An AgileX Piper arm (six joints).
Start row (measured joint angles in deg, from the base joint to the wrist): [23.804, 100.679, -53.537, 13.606, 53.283, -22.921]
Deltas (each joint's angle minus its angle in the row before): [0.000, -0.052, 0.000, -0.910, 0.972, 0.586]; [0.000, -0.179, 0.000, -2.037, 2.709, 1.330]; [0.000, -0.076, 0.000, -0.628, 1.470, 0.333]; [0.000, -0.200, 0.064, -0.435, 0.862, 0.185]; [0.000, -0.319, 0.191, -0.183, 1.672, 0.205]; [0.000, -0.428, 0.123, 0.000, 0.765, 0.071]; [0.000, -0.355, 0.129, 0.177, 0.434, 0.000]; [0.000, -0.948, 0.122, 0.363, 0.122, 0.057]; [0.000, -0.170, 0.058, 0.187, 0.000, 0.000]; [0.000, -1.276, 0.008, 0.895, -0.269, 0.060]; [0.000, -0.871, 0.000, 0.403, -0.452, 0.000]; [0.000, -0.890, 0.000, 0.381, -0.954, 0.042]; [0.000, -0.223, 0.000, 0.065, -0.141, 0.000]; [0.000, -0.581, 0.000, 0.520, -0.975, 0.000]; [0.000, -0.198, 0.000, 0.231, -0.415, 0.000]
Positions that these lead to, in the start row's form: [23.804, 100.627, -53.537, 12.696, 54.255, -22.335]; [23.804, 100.448, -53.537, 10.659, 56.964, -21.005]; [23.804, 100.372, -53.537, 10.031, 58.434, -20.672]; [23.804, 100.172, -53.473, 9.596, 59.296, -20.487]; [23.804, 99.853, -53.282, 9.413, 60.968, -20.282]; [23.804, 99.425, -53.159, 9.413, 61.733, -20.211]; [23.804, 99.070, -53.030, 9.590, 62.167, -20.211]; [23.804, 98.122, -52.908, 9.953, 62.289, -20.154]; [23.804, 97.952, -52.850, 10.140, 62.289, -20.154]; [23.804, 96.676, -52.842, 11.035, 62.020, -20.094]; [23.804, 95.805, -52.842, 11.438, 61.568, -20.094]; [23.804, 94.915, -52.842, 11.819, 60.614, -20.052]; [23.804, 94.692, -52.842, 11.884, 60.473, -20.052]; [23.804, 94.111, -52.842, 12.404, 59.498, -20.052]; [23.804, 93.913, -52.842, 12.635, 59.083, -20.052]
